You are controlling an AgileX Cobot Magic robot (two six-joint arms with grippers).
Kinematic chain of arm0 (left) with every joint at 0, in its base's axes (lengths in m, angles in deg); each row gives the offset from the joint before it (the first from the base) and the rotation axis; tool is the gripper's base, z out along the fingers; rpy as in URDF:
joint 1: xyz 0 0 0.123 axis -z
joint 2: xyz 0 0 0 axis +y
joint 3: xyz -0.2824 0 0.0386 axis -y
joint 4: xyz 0.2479 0 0.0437 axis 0.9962 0 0.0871
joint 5: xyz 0 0 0 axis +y
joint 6: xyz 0.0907 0 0.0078 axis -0.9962 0 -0.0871
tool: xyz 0 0 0 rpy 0 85 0
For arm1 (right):
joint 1: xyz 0 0 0.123 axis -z
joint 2: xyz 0 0 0 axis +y
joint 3: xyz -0.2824 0 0.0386 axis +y
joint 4: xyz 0.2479 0 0.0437 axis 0.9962 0 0.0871
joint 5: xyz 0 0 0 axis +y
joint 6: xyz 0.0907 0 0.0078 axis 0.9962 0 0.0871
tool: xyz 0 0 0 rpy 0 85 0
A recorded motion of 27 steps. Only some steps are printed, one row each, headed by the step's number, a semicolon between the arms.
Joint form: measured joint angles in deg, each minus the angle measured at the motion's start. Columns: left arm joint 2, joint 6, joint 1, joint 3, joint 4, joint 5; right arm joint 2, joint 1, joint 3, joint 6, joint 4, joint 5.
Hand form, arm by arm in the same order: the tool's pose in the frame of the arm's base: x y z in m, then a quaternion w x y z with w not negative. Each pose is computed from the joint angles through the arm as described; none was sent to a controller.
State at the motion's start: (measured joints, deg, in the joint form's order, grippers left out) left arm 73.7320 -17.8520 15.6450 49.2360 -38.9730 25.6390; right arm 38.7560 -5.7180 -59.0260 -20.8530 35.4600 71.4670
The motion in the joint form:
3: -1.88 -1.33 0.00 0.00 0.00 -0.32; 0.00 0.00 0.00 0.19 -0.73 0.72
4: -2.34 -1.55 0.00 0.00 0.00 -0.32; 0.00 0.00 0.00 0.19 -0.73 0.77
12: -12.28 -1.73 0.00 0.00 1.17 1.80; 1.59 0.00 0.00 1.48 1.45 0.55
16: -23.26 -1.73 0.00 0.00 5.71 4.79; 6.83 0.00 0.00 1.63 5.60 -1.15
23: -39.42 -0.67 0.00 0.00 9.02 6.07; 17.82 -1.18 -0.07 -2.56 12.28 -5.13
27: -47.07 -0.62 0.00 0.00 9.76 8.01; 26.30 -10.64 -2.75 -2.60 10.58 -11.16
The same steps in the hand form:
3: 0.2472 -0.0947 0.2946 0.38397 0.04921 0.89040 -0.23945; 0.0715 0.0568 0.4042 0.38620 -0.22146 0.85991 0.24973
4: 0.2458 -0.0943 0.2967 0.38792 0.05142 0.88855 -0.23948; 0.0715 0.0568 0.4041 0.38581 -0.22162 0.86003 0.24977
12: 0.2111 -0.0859 0.3366 0.44824 0.07692 0.85465 -0.25047; 0.0784 0.0601 0.4038 0.37253 -0.20792 0.86198 0.27383
16: 0.1661 -0.0728 0.3703 0.51142 0.11909 0.81780 -0.23551; 0.1042 0.0670 0.4002 0.34495 -0.18740 0.86508 0.31229
23: 0.0934 -0.0510 0.4074 0.61529 0.13903 0.74148 -0.22870; 0.1572 0.0812 0.3837 0.30078 -0.17542 0.86504 0.36121
27: 0.0556 -0.0412 0.4157 0.65286 0.15116 0.70628 -0.22824; 0.1879 0.1145 0.3712 0.27215 -0.21277 0.86525 0.36332

